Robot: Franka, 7 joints.
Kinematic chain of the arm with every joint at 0, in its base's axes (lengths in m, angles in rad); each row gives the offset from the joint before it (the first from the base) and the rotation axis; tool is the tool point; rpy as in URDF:
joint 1: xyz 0 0 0.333 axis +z
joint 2: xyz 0 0 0 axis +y
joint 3: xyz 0 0 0.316 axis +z
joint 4: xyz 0.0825 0 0 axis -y
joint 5: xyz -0.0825 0 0.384 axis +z
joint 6: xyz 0 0 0 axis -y
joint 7: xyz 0.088 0 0 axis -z
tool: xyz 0 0 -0.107 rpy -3.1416 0 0
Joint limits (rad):
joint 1: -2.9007..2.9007
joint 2: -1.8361..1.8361
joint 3: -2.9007..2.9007
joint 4: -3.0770..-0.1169
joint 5: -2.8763..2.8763
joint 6: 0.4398..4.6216
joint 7: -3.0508..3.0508
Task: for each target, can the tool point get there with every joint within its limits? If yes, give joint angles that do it. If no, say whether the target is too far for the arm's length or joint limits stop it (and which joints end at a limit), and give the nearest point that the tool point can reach.
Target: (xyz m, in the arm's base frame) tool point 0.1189 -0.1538 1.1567
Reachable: yes | joints -0.0943 -0.0213 -0.4725 -0.4074 1.3840 2.8933 -1.9813
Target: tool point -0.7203 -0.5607 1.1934
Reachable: no: too far | nearest point -0.4926 -0.3835 0.9214 | short by 0.397 m
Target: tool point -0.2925 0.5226 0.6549
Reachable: yes | joints -0.5743 -0.7691 1.7625 -0.6370 -2.3144 4.1982 -1.4482
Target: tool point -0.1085 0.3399 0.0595
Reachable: yes | joints 1.7203 0.5564 0.2941 -2.5828 -1.9481 1.8380 -2.4186
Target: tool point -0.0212 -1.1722 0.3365
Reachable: no: too far | nearest point -0.0155 -0.8577 0.3356 | short by 0.315 m
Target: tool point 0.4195 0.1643 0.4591
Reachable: yes | joints 1.3127 0.1615 -0.9952 -1.8223 0.0377 0.8555 -0.1330
